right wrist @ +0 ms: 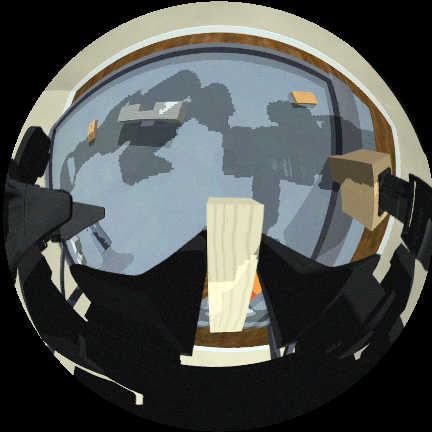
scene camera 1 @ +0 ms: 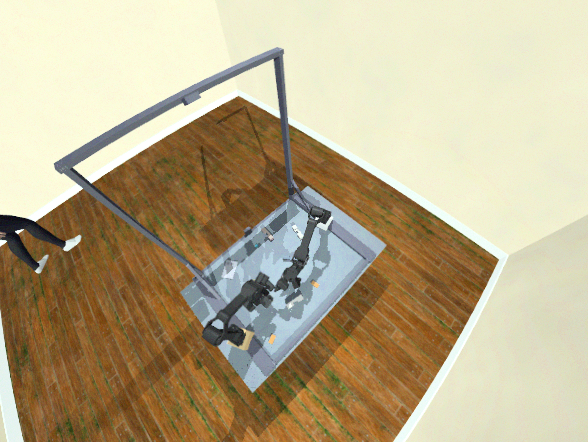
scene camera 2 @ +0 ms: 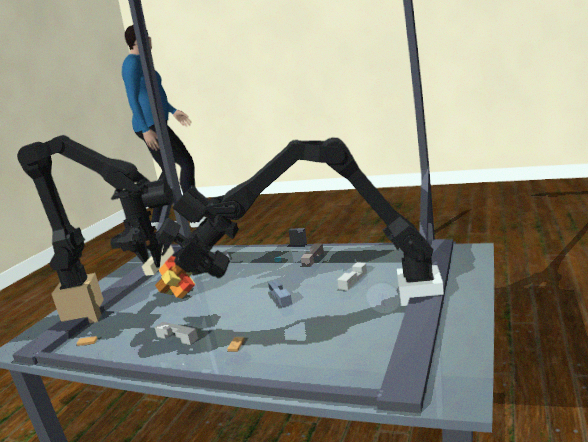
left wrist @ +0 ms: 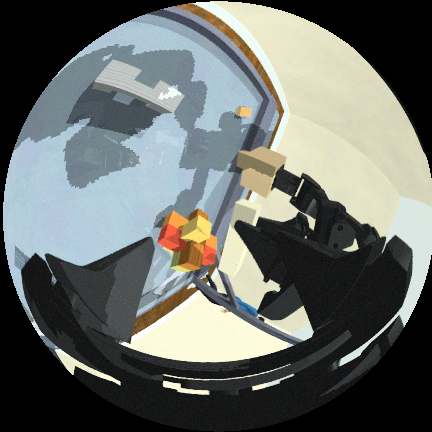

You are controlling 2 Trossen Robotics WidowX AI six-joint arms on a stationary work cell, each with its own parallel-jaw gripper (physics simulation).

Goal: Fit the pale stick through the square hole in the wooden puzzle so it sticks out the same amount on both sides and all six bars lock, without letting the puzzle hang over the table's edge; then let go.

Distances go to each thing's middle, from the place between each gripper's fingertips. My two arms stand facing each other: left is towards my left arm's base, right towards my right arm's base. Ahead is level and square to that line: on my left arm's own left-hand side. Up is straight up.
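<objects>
My right hand is 30 mm past the pale stick [right wrist: 233, 225] and 10 mm below it.
Relative to my left hand, the stick is 7 cm behind, 1 cm below and 9 cm to the right.
</objects>
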